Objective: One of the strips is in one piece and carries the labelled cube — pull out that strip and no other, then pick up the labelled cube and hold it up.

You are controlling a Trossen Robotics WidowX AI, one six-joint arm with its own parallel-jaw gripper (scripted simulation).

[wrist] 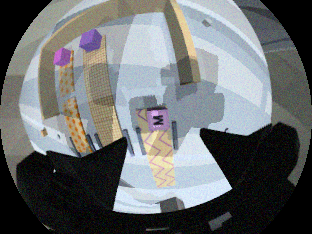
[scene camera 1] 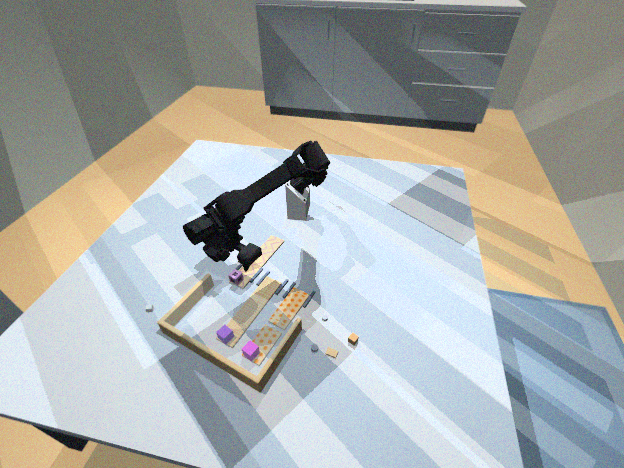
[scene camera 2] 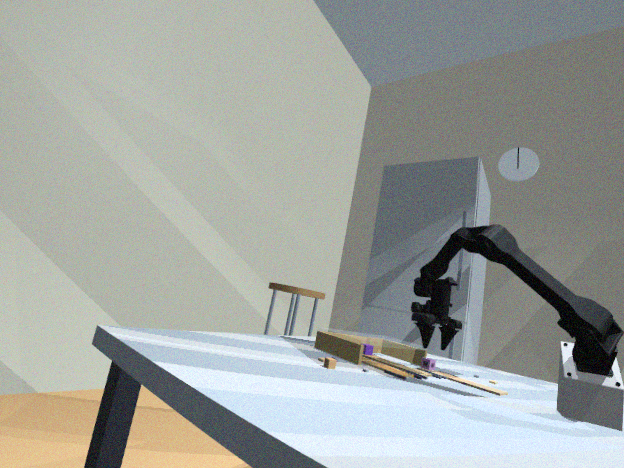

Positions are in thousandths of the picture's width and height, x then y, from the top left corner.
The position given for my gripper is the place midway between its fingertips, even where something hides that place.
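You'd find my gripper in scene camera 1 (376,565), then in scene camera 2 (696,747), and it's there in the wrist view (530,588) too.
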